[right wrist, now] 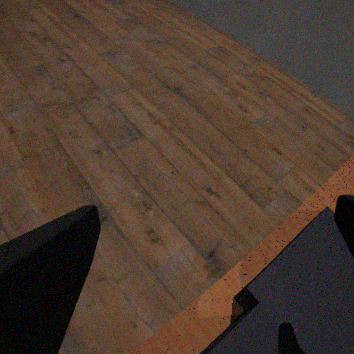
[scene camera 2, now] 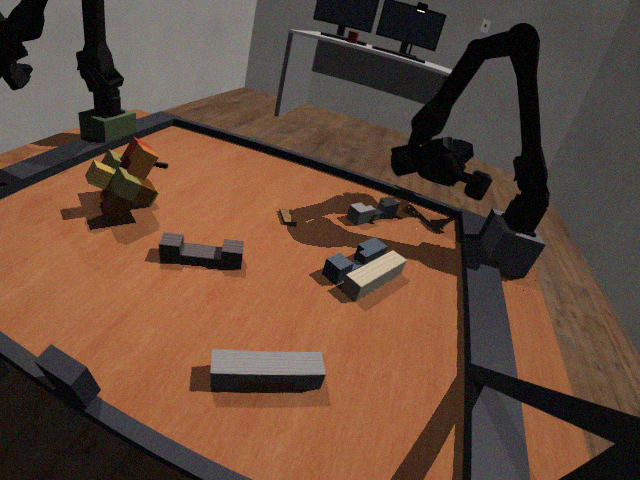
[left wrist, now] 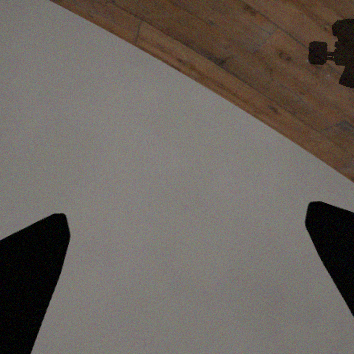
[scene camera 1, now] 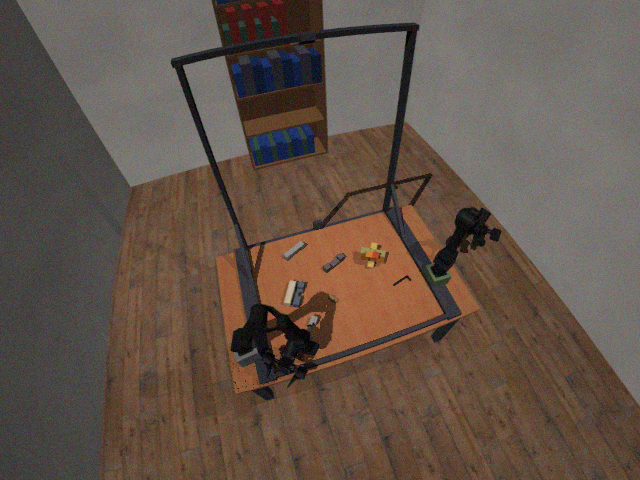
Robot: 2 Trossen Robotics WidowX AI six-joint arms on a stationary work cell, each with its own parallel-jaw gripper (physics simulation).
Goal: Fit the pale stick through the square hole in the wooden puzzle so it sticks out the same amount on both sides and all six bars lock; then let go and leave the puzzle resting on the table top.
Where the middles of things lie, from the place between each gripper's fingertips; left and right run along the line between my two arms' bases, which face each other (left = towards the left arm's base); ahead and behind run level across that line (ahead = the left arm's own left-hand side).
Right now my right hand is 400 mm past the pale stick (scene camera 2: 362, 281), 190 mm to the right of it and 40 mm above it.
The pale stick lies 111 cm to the right of my left hand, 16 cm behind it and 9 cm below it.
